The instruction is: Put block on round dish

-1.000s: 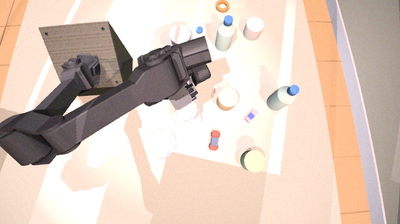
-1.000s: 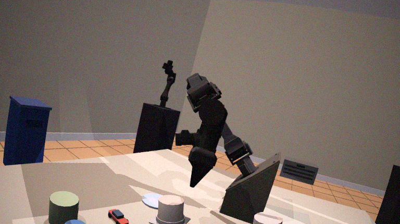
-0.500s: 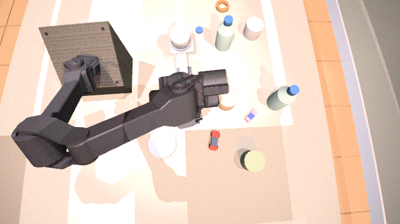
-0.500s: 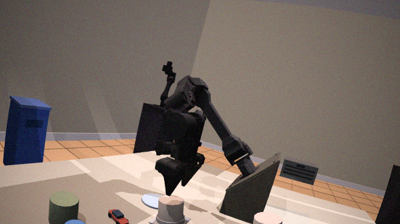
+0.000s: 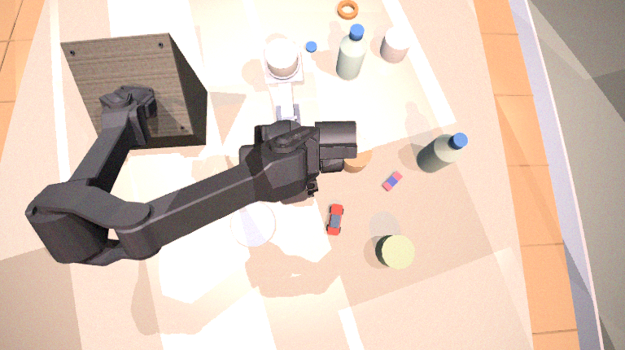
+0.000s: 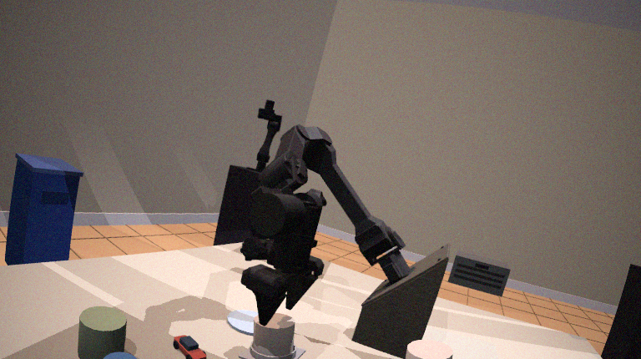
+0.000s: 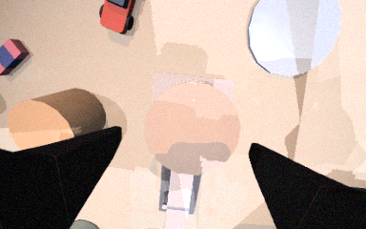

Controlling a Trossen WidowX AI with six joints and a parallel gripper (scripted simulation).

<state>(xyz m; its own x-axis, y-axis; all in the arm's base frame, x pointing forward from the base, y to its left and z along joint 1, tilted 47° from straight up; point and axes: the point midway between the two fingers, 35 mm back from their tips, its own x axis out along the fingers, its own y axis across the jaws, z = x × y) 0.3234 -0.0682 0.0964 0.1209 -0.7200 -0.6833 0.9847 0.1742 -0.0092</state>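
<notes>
Now: the teal block 6 cm below my gripper tip. From my gripper tip the other things lie so: round dish (9 cm behind, 11 cm to the right, 10 cm below); red toy car (10 cm ahead, 10 cm to the right, 9 cm below); small balance (2 cm behind, 14 cm to the left, 8 cm below).
</notes>
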